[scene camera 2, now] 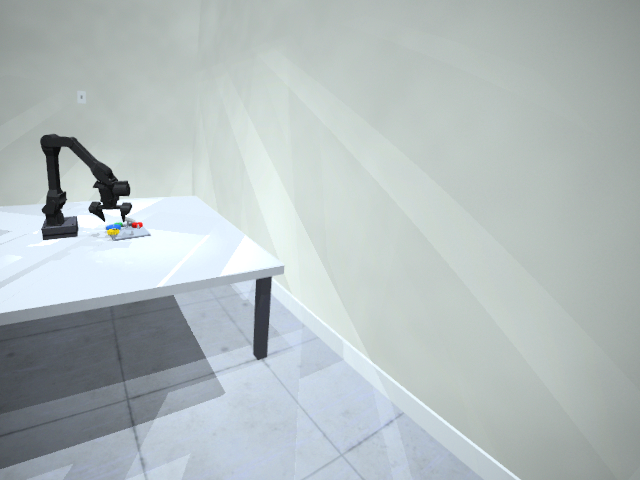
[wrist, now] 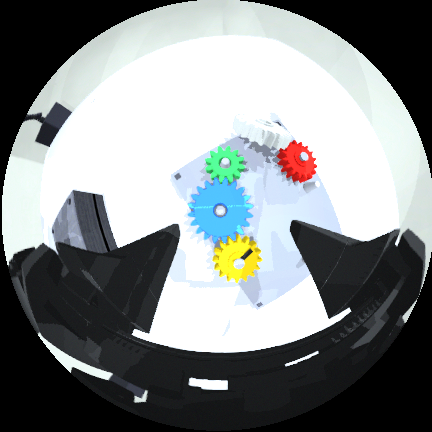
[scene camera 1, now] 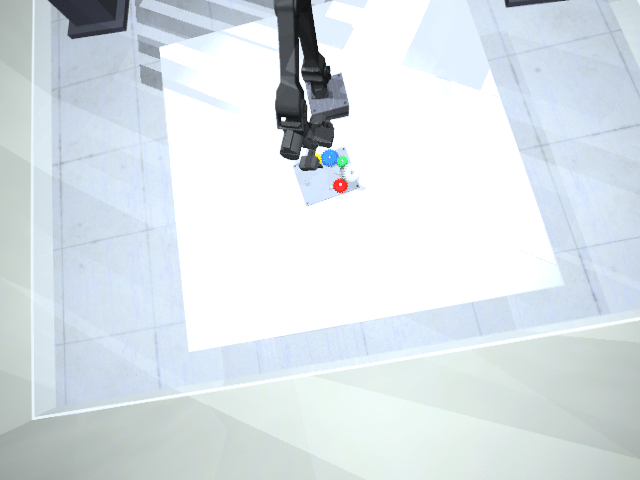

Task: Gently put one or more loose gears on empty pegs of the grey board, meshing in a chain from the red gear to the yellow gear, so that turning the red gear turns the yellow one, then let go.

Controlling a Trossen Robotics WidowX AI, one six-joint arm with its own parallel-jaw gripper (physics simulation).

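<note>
The grey board lies on the table. The blue gear sits on a peg, its teeth against the green gear and the yellow gear. The red gear is on its own peg. The white gear looks tilted between green and red, near red; its seating and tooth contact are unclear. My gripper is open and empty above the board, straddling the blue-yellow area.
The dark arm base stands on the white table beside the board. A bare peg stands beside the red gear. The arm partly covers the yellow gear in the first scene view.
</note>
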